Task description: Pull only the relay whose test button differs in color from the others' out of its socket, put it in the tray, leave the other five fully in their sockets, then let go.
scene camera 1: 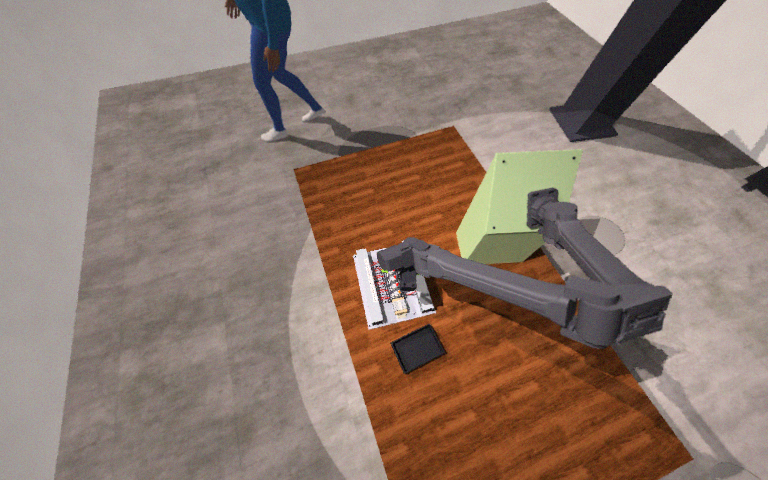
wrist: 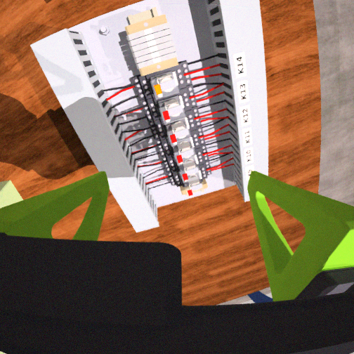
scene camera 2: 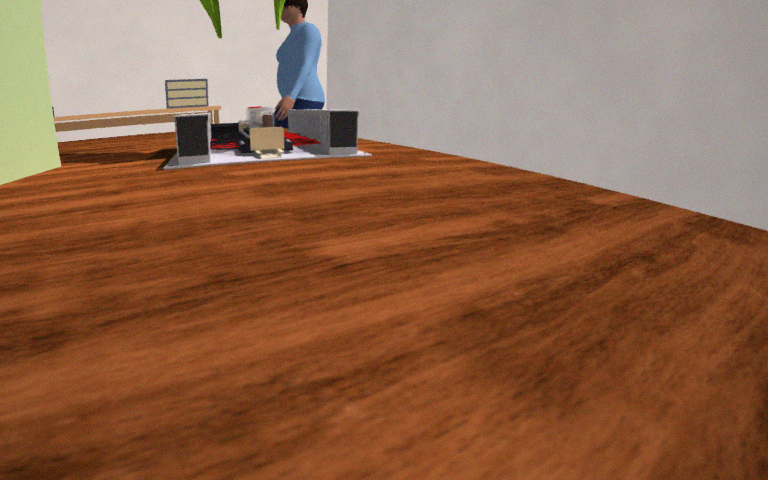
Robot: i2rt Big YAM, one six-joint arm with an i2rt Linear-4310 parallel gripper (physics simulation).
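Places are measured from the arm's base along level axes (x right, y ahead, z up), in metres.
Where they show: gripper, fingertip midpoint: point(scene camera 1: 399, 271) point(scene camera 2: 248, 33); arm's base, origin of the base link: point(scene camera 1: 540, 207).
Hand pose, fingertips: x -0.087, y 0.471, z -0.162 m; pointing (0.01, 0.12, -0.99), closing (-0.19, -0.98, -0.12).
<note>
Each offset is from my fingertips to the top centre of the thing. "spot": to the spot under its first point. Level surfaces: height alone.
In the wrist view, six clear relays stand in a row of black sockets. The relay with an orange test button point(wrist: 166, 84) is at the row's end beside the beige terminal block. The other five have red buttons, such as the relay next to it point(wrist: 173, 106). All six appear seated. My gripper point(wrist: 177, 178) point(scene camera 2: 249, 32) is open and empty, high above the panel, with its fingertips on either side of the row's far end in the wrist view. In scene camera 1, the arm partly hides the relays. The black tray {spot: dx -0.261, dy +0.044, dz -0.157 m} point(scene camera 1: 398, 358) lies beside the panel and looks empty.
The white panel point(scene camera 1: 417, 307) point(scene camera 2: 226, 159) point(wrist: 95, 25) lies on the wooden table {dz -0.192 m} point(scene camera 1: 487, 396). Tall wiring ducts {dx +0.020, dy +0.110, dz -0.129 m} point(scene camera 1: 369, 288) point(wrist: 251, 90) flank the relays, with red and black wires between. A pale green block point(scene camera 1: 475, 220) stands behind, near the arm. A person point(scene camera 1: 266, 62) point(scene camera 2: 300, 62) is beyond the table.
</note>
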